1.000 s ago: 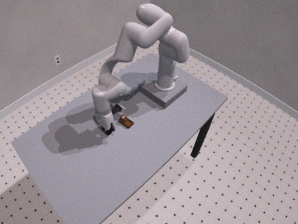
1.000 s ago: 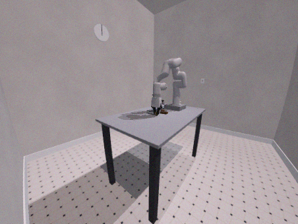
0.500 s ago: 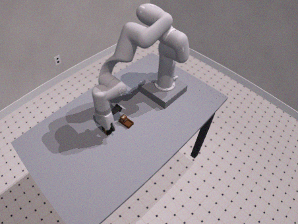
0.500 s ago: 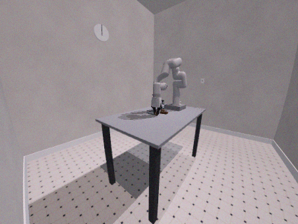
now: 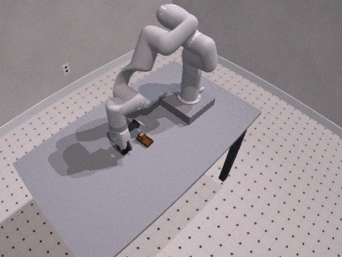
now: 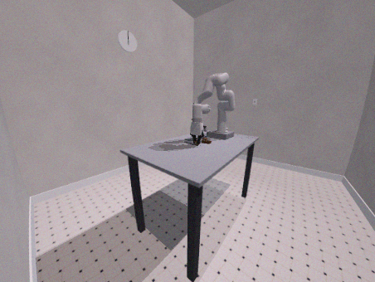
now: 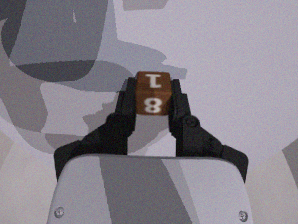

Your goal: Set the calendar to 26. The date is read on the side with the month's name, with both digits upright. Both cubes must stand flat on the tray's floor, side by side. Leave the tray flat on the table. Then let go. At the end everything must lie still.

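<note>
Right now the brown cube is 2 cm below my hand. From my hand the other things lie so: brown wooden tray 12 cm behind, 2 cm below, 1 cm to the left.
</note>
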